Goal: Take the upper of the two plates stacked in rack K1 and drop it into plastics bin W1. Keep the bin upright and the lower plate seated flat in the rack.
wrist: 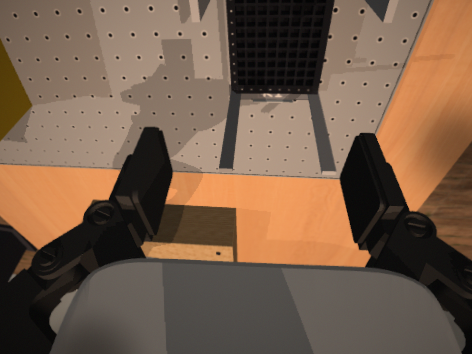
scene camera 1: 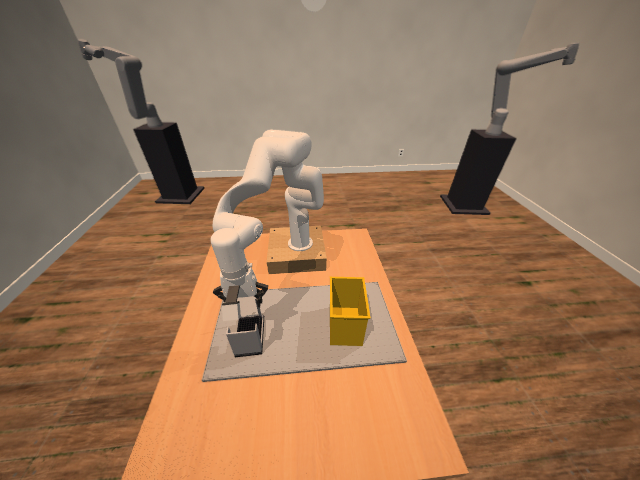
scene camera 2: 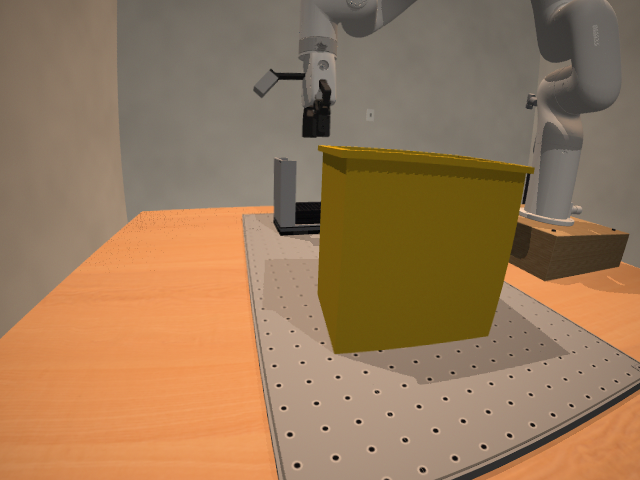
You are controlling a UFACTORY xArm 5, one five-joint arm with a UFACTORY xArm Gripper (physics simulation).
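Seen in the pictures: gripper, between the fingertips: [wrist: 256, 152] [scene camera 1: 245, 305] [scene camera 2: 314, 137]; arm's base, origin of its link: [scene camera 1: 300, 243] [scene camera 2: 544, 218].
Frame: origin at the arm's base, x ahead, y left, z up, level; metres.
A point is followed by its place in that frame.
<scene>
Rack K1 [scene camera 1: 245, 343] @(x 0.560, y -0.126, z 0.015 m) [scene camera 2: 285, 191] @(x 0.544, y -0.084, z 0.021 m) [wrist: 229, 132] @(x 0.424, y -0.113, z 0.037 m) is grey and stands upright at the left of the mat in scene camera 1. A black gridded plate [scene camera 1: 248, 324] @(x 0.461, y -0.150, z -0.027 m) [scene camera 2: 308, 212] @(x 0.498, y -0.098, z -0.023 m) [wrist: 277, 50] @(x 0.475, y -0.144, z -0.020 m) lies flat in it; I cannot tell the upper plate from the lower one. My gripper [scene camera 1: 240, 299] @(x 0.488, y -0.127, z 0.124 m) [scene camera 2: 316, 129] @(x 0.488, y -0.127, z 0.124 m) [wrist: 256, 152] @(x 0.488, y -0.127, z 0.124 m) is open and empty, pointing down above the rack, with its fingertips higher than the rack's top. In the wrist view, two thin rack posts show between the fingers. Yellow bin W1 [scene camera 1: 348, 331] @(x 0.506, y 0.221, z 0.026 m) [scene camera 2: 413, 248] @(x 0.443, y 0.279, z 0.036 m) [wrist: 10, 100] @(x 0.365, y 0.157, z -0.038 m) stands upright at the right.
The perforated grey mat [scene camera 1: 289, 356] @(x 0.556, y 0.016, z -0.066 m) [scene camera 2: 361, 439] @(x 0.501, y 0.377, z -0.066 m) [wrist: 115, 50] @(x 0.429, y 0.023, z -0.066 m) lies on the wooden table [scene camera 1: 289, 423] @(x 0.752, y 0.043, z -0.079 m) [scene camera 2: 155, 335] @(x 0.691, y 0.233, z -0.079 m). The arm's wooden base block [scene camera 1: 296, 265] @(x 0.129, y -0.007, z -0.031 m) [scene camera 2: 578, 255] @(x 0.021, y 0.124, z -0.038 m) [wrist: 200, 225] @(x 0.139, y -0.084, z -0.037 m) stands behind the mat. Two other arms on black pedestals [scene camera 1: 168, 162] [scene camera 1: 478, 170] stand far back.
</scene>
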